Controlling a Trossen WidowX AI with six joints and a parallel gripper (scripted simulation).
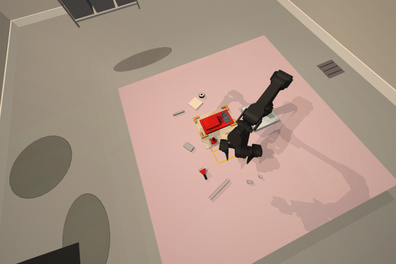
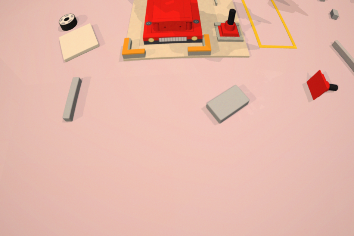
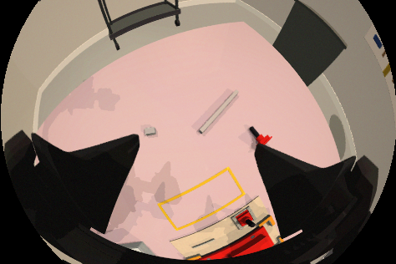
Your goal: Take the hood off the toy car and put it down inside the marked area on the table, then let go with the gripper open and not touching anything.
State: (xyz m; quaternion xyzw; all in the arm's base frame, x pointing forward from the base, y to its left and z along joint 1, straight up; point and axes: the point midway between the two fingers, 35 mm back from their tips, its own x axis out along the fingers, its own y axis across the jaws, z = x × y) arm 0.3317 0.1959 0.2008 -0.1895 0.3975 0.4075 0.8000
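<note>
My gripper tip is now 2 cm past the red hood, 30 cm to the left of it and 18 cm above it. The rest, counted from my gripper tip: black wheel: 7 cm behind, 54 cm to the right, 21 cm below; beige tile: 50 cm to the right, 21 cm below.
</note>
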